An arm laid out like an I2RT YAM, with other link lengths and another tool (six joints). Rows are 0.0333 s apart.
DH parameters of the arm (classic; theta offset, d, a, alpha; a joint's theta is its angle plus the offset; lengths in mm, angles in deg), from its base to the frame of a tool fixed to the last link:
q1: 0 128.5 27.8 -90
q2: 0 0 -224.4 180
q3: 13.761 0 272.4 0
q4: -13.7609 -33.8 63.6 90
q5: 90 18.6 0 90
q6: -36.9 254 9.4 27.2
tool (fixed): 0 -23.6 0 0
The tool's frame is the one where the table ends.
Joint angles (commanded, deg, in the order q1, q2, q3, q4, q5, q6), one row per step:
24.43, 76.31, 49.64, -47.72, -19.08, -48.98
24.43, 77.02, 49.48, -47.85, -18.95, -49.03
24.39, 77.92, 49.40, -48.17, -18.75, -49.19
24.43, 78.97, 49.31, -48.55, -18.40, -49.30
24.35, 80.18, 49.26, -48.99, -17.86, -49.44
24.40, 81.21, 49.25, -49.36, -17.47, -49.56
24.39, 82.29, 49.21, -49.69, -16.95, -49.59
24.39, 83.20, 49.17, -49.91, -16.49, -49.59
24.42, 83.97, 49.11, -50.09, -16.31, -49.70
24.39, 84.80, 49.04, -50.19, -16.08, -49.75
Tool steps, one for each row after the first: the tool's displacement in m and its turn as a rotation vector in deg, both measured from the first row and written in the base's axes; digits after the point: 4 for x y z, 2 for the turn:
-0.0026, -0.0017, -0.0047, -0.53, 0.84, 0.01
-0.0058, -0.0043, -0.0100, -1.26, 1.88, 0.07
-0.0098, -0.0073, -0.0161, -2.20, 3.08, 0.13
-0.0135, -0.0118, -0.0229, -3.39, 4.36, 0.07
-0.0171, -0.0148, -0.0283, -4.33, 5.45, 0.17
-0.0206, -0.0187, -0.0340, -5.39, 6.55, 0.11
-0.0233, -0.0219, -0.0388, -6.29, 7.43, 0.04
-0.0263, -0.0239, -0.0426, -6.87, 8.23, 0.17
-0.0289, -0.0262, -0.0467, -7.49, 9.04, 0.17

